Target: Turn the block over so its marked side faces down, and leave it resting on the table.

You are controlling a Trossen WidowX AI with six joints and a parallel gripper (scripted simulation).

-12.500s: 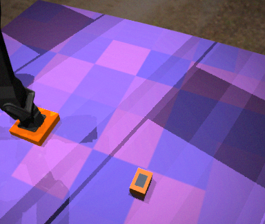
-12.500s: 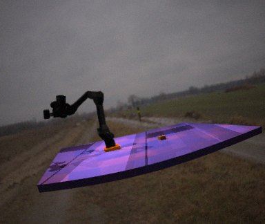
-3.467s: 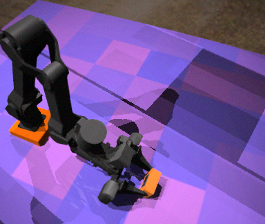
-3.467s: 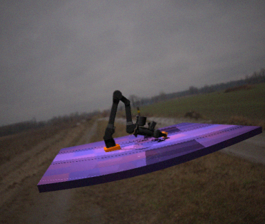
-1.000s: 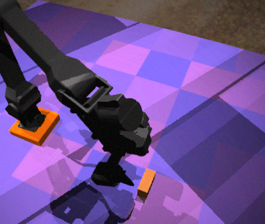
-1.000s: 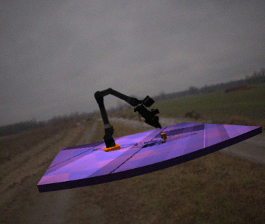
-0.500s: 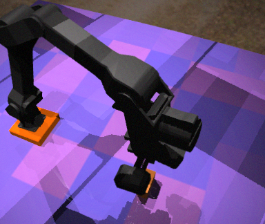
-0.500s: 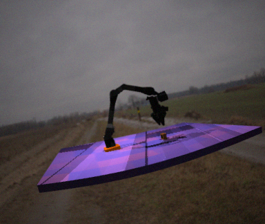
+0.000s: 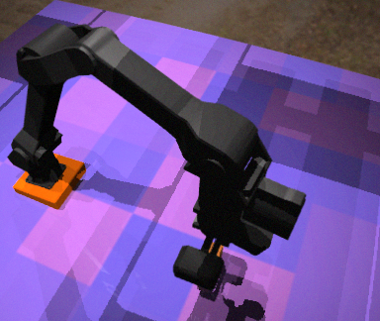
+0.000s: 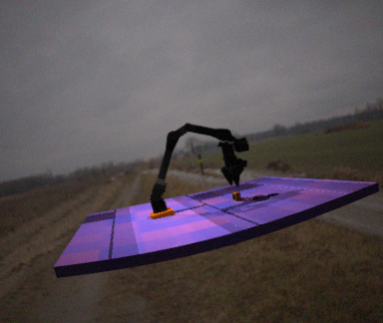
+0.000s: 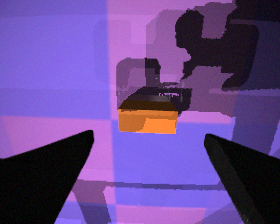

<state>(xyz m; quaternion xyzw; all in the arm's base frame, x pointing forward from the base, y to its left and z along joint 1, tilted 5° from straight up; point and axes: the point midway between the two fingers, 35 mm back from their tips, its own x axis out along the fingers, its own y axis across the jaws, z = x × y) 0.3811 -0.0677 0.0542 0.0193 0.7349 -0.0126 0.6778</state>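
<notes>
Now: gripper tip 50 mm above the block and 10 mm past it.
</notes>
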